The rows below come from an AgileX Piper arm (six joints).
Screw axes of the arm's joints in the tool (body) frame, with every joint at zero. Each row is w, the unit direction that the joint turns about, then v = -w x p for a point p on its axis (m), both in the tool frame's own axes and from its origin. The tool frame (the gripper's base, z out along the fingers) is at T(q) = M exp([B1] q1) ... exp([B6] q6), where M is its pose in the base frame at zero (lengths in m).
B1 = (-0.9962, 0, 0.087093, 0.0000, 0.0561, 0.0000)
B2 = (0, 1, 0, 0.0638, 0.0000, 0.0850)
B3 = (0, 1, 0, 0.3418, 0.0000, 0.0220)
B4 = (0, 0, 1, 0.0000, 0.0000, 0.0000)
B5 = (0, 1, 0, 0.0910, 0.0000, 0.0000)
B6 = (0, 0, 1, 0.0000, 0.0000, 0.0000)
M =
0.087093 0 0.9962 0.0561
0 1 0 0.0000
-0.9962 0 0.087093 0.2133
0 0 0 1
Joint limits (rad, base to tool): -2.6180..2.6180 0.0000..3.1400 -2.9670..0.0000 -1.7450..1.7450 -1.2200..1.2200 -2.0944..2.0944
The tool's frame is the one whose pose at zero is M.
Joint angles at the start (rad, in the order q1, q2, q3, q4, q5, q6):
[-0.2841, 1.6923, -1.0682, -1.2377, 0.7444, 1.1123]
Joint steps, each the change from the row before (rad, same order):
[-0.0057, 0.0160, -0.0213, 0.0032, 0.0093, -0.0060]
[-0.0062, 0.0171, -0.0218, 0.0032, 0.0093, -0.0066]
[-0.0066, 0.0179, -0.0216, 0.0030, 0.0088, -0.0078]
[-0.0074, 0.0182, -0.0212, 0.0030, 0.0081, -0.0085]
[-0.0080, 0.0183, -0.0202, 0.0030, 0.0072, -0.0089]
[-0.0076, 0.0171, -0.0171, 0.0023, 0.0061, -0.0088]
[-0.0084, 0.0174, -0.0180, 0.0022, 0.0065, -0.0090]
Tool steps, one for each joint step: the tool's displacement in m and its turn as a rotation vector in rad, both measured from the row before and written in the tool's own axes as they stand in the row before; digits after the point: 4 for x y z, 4 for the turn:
[-0.0032, -0.0003, 0.0037, 0.0112, 0.0048, 0.0030]
[-0.0031, -0.0002, 0.0041, 0.0115, 0.0056, 0.0023]
[-0.0029, 0.0000, 0.0044, 0.0113, 0.0064, 0.0005]
[-0.0026, -0.0001, 0.0047, 0.0111, 0.0071, -0.0002]
[-0.0023, -0.0001, 0.0050, 0.0106, 0.0079, -0.0010]
[-0.0016, 0.0001, 0.0049, 0.0095, 0.0083, -0.0029]
[-0.0017, -0.0002, 0.0051, 0.0103, 0.0085, -0.0024]

